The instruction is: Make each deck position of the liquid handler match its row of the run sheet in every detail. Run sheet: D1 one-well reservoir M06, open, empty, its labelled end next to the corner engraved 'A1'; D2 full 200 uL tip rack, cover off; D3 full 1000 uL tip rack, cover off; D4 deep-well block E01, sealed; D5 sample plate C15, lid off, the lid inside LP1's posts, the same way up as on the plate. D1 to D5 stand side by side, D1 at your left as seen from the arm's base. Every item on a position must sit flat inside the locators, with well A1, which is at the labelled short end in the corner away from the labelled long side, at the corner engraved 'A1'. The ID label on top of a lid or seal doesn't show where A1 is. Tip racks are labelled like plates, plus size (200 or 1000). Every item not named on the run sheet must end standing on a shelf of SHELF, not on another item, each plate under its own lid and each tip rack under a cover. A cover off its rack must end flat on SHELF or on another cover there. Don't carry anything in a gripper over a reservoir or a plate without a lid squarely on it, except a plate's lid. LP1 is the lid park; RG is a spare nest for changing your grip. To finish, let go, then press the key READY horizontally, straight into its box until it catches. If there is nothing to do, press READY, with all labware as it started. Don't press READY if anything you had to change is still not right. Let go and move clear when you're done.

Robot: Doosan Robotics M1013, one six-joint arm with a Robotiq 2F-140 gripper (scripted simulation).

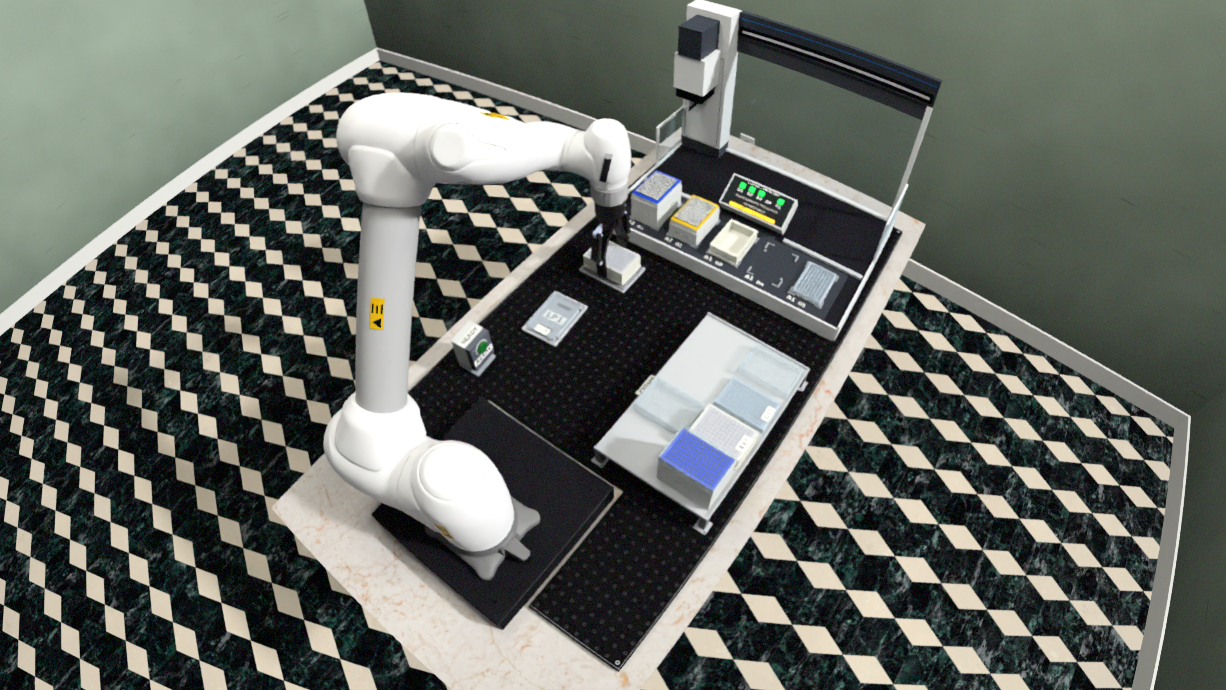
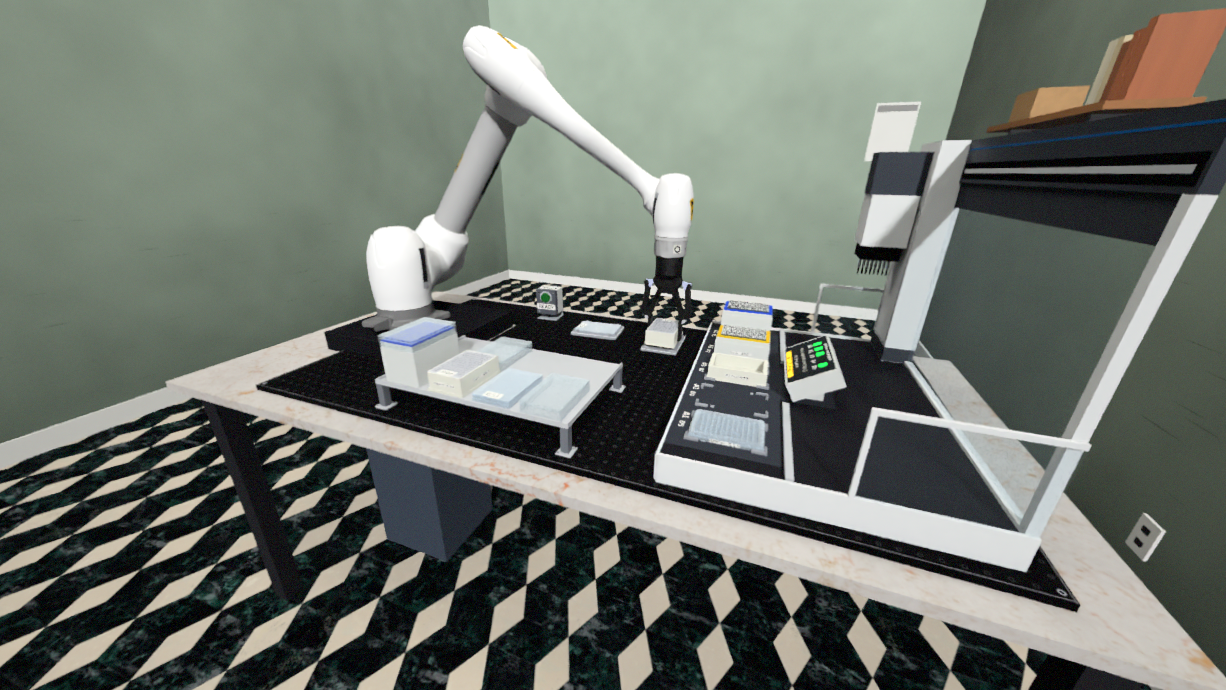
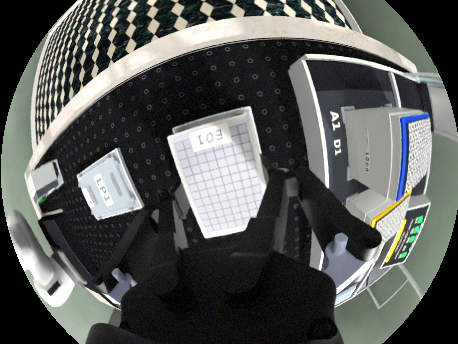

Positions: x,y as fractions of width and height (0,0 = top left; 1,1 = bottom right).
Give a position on a shelf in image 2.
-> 0.44,0.53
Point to a clear plate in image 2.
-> At 0.60,0.63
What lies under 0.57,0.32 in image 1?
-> A yellow-rimmed tip rack.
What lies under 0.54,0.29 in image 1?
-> A blue-rimmed tip rack.
